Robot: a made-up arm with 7 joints. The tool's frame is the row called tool. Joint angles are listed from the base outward. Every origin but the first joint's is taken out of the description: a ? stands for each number. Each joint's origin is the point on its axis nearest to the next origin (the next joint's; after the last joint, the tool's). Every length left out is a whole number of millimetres.
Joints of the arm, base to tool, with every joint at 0 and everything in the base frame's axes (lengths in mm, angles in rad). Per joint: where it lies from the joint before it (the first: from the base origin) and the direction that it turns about. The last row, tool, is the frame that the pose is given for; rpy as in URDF.
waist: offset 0 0 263 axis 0 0 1
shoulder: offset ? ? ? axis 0 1 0
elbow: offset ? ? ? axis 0 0 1
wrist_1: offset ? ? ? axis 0 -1 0
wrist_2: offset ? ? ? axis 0 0 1
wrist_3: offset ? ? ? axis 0 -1 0
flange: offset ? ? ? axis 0 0 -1
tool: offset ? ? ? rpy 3.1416 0 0
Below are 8 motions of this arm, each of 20 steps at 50 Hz.
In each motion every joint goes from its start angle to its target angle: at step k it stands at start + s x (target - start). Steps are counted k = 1, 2, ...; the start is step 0. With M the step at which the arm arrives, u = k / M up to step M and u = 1 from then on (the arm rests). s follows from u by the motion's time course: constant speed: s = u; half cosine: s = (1 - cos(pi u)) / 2; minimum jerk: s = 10 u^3 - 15 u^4 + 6 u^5.
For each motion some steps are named. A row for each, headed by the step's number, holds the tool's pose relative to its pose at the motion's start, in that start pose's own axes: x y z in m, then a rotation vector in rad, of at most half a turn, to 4 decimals.
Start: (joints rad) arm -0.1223 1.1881 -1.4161 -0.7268 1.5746 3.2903 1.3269
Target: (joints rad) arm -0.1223 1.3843 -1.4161 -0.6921 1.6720 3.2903 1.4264
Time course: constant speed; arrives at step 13
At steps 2, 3, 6, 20:
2: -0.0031 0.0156 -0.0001 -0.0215 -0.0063 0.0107
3: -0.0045 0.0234 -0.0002 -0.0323 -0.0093 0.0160
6: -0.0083 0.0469 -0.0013 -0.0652 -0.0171 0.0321
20: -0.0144 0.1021 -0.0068 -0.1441 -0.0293 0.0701

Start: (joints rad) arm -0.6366 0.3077 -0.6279 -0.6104 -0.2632 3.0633 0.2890
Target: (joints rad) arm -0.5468 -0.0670 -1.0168 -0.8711 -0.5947 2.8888 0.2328
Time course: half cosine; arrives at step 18
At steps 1, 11, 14, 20:
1: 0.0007 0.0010 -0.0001 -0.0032 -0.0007 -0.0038
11: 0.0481 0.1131 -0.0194 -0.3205 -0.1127 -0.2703
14: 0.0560 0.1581 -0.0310 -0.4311 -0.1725 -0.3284
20: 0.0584 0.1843 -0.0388 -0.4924 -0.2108 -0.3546

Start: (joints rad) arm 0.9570 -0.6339 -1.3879 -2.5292 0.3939 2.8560 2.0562
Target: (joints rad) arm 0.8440 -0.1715 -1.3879 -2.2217 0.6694 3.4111 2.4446
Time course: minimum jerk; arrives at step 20
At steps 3, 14, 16, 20:
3: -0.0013 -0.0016 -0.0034 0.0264 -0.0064 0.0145
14: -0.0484 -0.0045 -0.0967 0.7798 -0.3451 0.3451
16: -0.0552 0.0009 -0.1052 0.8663 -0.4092 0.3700
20: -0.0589 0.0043 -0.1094 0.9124 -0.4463 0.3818

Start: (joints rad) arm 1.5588 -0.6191 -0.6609 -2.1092 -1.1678 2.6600 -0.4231
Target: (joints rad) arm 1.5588 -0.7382 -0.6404 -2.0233 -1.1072 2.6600 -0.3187
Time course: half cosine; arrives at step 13
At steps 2, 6, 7, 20:
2: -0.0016 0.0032 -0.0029 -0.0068 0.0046 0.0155
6: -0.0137 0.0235 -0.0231 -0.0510 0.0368 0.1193
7: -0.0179 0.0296 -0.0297 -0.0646 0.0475 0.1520
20: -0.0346 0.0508 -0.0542 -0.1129 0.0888 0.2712

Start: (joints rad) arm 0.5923 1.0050 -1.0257 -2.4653 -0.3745 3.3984 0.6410
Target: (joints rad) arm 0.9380 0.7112 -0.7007 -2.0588 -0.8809 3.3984 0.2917
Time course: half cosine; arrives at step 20
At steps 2, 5, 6, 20:
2: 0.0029 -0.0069 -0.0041 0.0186 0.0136 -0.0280
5: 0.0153 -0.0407 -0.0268 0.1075 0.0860 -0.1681
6: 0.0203 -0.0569 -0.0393 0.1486 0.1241 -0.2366
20: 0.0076 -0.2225 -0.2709 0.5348 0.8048 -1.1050

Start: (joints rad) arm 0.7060 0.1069 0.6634 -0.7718 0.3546 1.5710 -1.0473
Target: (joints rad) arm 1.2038 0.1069 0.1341 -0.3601 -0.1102 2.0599 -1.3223
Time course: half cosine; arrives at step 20
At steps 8, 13, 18, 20:
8: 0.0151 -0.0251 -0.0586 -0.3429 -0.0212 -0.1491
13: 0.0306 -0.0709 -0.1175 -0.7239 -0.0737 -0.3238
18: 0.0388 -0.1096 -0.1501 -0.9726 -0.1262 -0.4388
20: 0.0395 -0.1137 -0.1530 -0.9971 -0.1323 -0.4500

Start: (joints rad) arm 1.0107 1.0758 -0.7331 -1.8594 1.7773 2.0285 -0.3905
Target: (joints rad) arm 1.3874 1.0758 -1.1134 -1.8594 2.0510 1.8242 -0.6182
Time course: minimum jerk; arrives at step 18
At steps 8, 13, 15, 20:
8: -0.0138 -0.0464 -0.0163 0.0828 0.0311 -0.1805
13: -0.0414 -0.1076 -0.0362 0.2031 0.0596 -0.4179
15: -0.0490 -0.1211 -0.0407 0.2318 0.0644 -0.4712
20: -0.0519 -0.1260 -0.0423 0.2423 0.0659 -0.4905

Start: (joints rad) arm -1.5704 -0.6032 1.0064 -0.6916 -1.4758 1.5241 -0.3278
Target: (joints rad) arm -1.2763 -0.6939 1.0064 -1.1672 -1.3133 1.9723 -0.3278
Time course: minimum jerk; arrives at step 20
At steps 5, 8, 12, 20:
5: 0.0017 -0.0071 -0.0101 0.0151 0.0670 -0.0318
8: 0.0020 -0.0212 -0.0322 0.0480 0.2068 -0.0926
12: -0.0071 -0.0433 -0.0718 0.1093 0.4473 -0.1818
20: -0.0244 -0.0599 -0.1061 0.1677 0.6561 -0.2453

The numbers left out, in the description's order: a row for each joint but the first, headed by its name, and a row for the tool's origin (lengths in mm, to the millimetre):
shoulder: 0 0 0
elbow: 0 0 262
wrist_1: 86 0 0
wrist_2: -66 0 307
wrist_3: 0 0 0
flange: 90 0 0
tool: 0 0 0

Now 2 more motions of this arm.
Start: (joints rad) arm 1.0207 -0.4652 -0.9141 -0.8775 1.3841 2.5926 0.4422
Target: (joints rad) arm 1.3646 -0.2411 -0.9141 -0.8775 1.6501 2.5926 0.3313
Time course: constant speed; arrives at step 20
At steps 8, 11, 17, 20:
8: -0.0205 0.0732 0.0587 -0.0426 -0.1257 0.1337
11: -0.0333 0.1005 0.0785 -0.0581 -0.1724 0.1839
17: -0.0668 0.1535 0.1135 -0.0887 -0.2650 0.2843
20: -0.0873 0.1789 0.1286 -0.1039 -0.3109 0.3344

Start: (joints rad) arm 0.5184 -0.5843 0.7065 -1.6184 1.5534 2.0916 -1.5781
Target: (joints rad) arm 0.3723 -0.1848 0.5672 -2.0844 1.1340 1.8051 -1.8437
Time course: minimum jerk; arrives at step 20
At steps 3, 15, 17, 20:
3: -0.0090 0.0054 -0.0016 0.0016 -0.0157 0.0093
15: -0.3277 0.0598 -0.0803 0.2483 -0.3713 0.4179
17: -0.3547 0.0527 -0.0882 0.2844 -0.3825 0.4615
20: -0.3638 0.0498 -0.0909 0.2973 -0.3855 0.4767

